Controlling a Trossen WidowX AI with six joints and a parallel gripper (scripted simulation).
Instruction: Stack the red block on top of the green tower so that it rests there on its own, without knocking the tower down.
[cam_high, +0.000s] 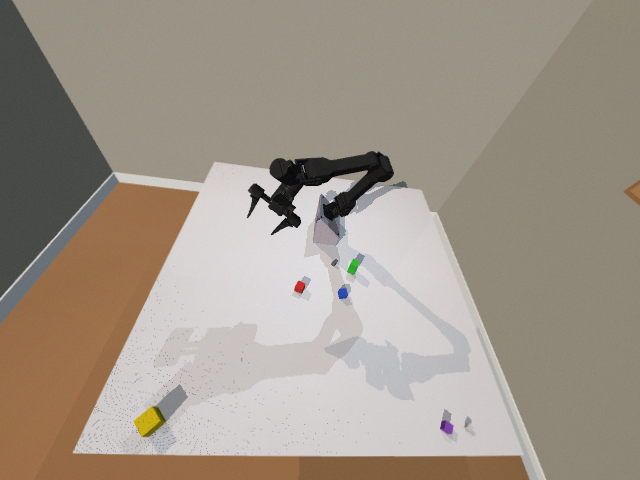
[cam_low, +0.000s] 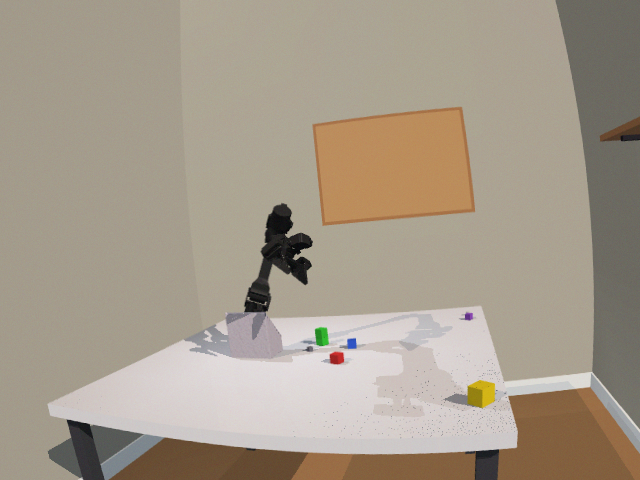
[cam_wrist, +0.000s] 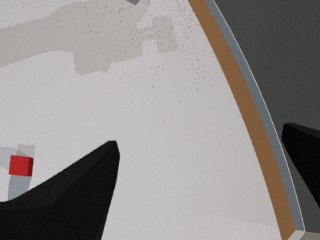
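My gripper tip is 290 mm above the red block, 150 mm to the right of it and 60 mm short of it. Round my gripper tip: yellow block: 480 mm ahead, 280 mm below, 270 mm to the right; blue block: 330 mm to the left, 290 mm below, 90 mm ahead; grey cube: 310 mm to the left, 300 mm below, 60 mm behind.
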